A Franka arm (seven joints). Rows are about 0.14 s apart.
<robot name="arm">
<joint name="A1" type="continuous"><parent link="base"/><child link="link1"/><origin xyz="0 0 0.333"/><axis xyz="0 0 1"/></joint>
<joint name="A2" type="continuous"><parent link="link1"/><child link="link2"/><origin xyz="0 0 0" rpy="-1.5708 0 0"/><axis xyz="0 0 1"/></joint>
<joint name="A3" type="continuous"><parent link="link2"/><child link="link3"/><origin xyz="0 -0.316 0" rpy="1.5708 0 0"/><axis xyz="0 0 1"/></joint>
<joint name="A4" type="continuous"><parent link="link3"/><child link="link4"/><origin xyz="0.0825 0 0" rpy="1.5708 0 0"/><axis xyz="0 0 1"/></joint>
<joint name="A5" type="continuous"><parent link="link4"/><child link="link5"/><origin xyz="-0.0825 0.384 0" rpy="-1.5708 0 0"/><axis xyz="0 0 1"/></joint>
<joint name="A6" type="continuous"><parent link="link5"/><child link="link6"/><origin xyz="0 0 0" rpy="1.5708 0 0"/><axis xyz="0 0 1"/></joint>
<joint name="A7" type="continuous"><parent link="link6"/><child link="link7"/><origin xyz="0.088 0 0" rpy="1.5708 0 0"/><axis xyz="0 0 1"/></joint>
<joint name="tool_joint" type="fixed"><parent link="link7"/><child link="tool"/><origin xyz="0 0 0.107"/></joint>
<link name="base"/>
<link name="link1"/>
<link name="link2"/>
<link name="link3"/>
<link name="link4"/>
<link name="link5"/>
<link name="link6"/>
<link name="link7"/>
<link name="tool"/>
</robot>
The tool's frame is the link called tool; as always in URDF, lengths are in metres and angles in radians. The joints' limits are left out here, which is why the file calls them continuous.
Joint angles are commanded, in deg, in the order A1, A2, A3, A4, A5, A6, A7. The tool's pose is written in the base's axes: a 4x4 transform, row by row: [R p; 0 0 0 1], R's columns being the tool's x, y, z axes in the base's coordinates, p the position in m. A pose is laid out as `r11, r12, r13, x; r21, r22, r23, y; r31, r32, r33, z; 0, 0, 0, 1`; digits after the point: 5 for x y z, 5 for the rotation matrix.
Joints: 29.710 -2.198 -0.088 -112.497 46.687 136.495 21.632
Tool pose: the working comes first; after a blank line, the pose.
Where each joint sits with the arm in this pose, in the base's axes (m; each line is computed from the numbers above, not from the rounded line before):
A1: 0.0000 0.0000 0.3330
A2: 0.0000 0.0000 0.3330
A3: -0.0105 -0.0060 0.6488
A4: 0.0611 0.0347 0.6519
A5: 0.3991 0.2269 0.5961
A6: 0.3991 0.2269 0.5961
A7: 0.4847 0.2221 0.6161
the tool: 0.5062 0.2960 0.5418

0.94782, -0.24721, 0.20133, 0.50619; -0.31632, -0.65024, 0.69074, 0.29603; -0.03984, -0.71838, -0.69451, 0.54182; 0, 0, 0, 1
